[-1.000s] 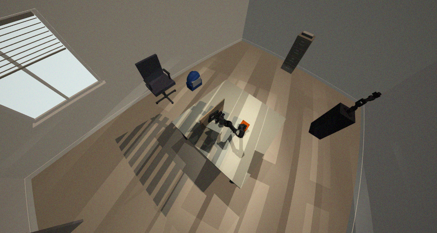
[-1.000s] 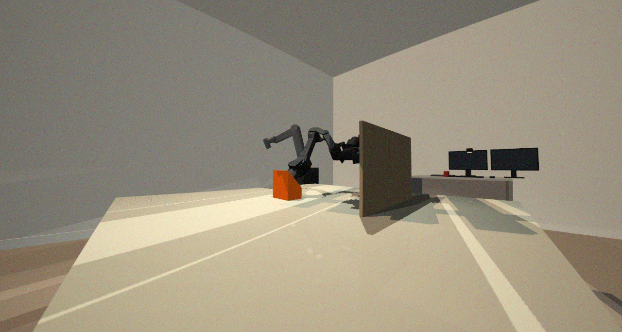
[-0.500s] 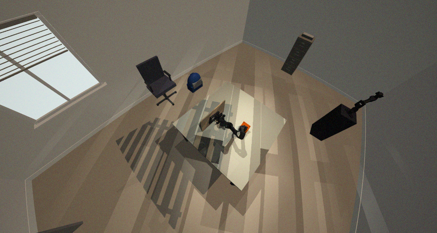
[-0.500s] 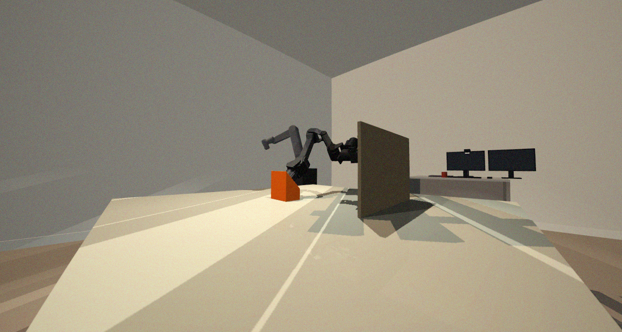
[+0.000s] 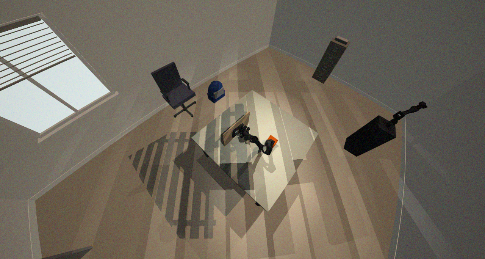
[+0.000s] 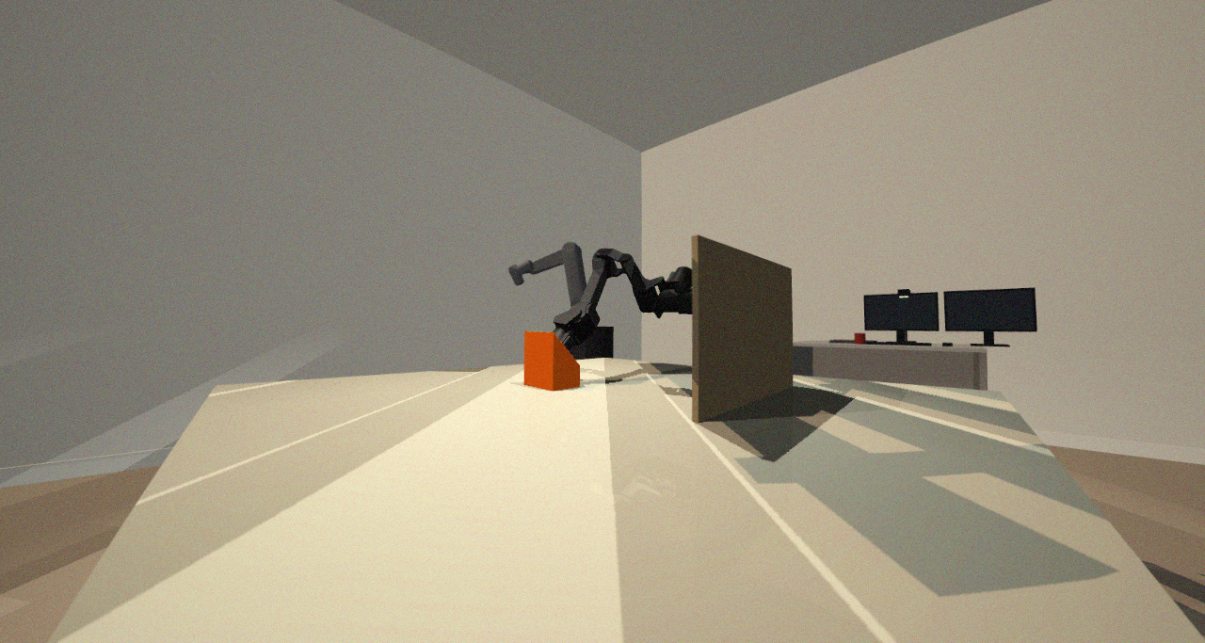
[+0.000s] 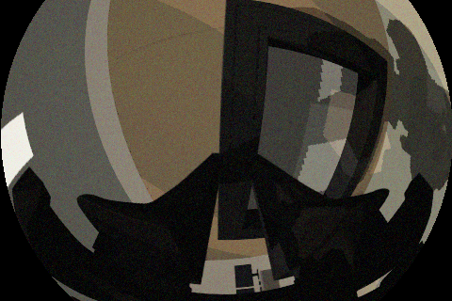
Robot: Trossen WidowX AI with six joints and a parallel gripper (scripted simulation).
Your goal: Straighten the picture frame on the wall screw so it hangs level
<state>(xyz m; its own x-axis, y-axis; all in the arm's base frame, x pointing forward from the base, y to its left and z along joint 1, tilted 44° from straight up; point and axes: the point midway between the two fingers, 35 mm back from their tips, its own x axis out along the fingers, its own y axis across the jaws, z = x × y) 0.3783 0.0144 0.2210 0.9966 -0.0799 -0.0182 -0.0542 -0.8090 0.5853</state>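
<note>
Right now my gripper tip is 50 mm above the black picture frame and 10 mm short of it. Also, from my gripper tip: brown wall board (60 mm below, 20 mm ahead, 10 mm to the right).
</note>
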